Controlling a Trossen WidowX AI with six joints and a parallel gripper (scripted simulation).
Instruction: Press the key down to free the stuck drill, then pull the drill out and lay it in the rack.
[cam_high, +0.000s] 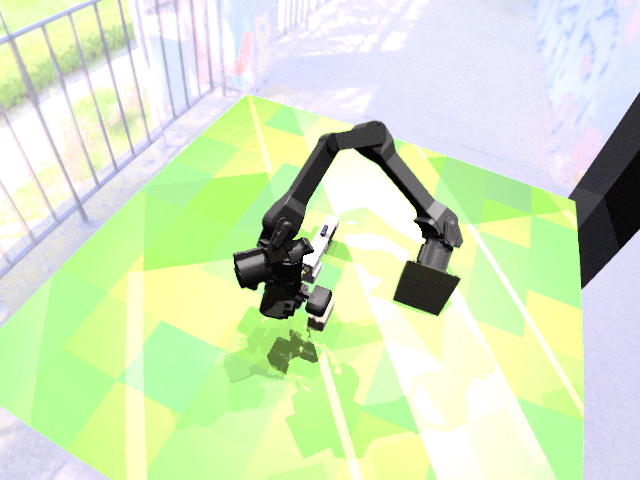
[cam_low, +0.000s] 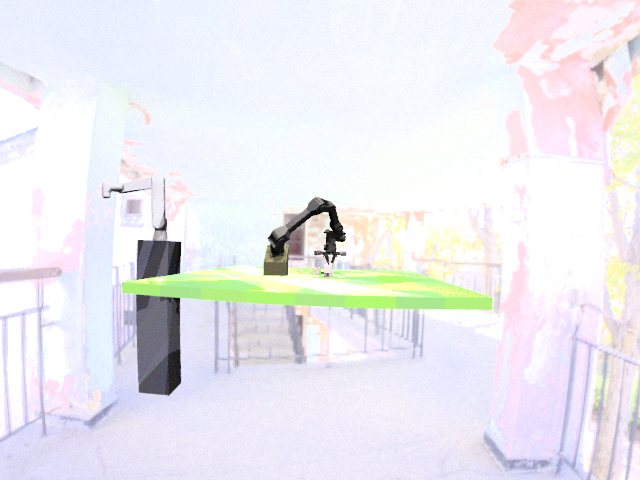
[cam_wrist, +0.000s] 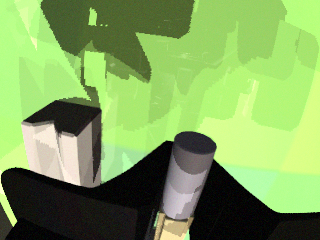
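Right now my gripper tip is 4 cm to the left of the yellowish drill and 3 cm below it. Round my gripper tip: dark rack 8 cm behind, 3 cm to the right, 2 cm below.
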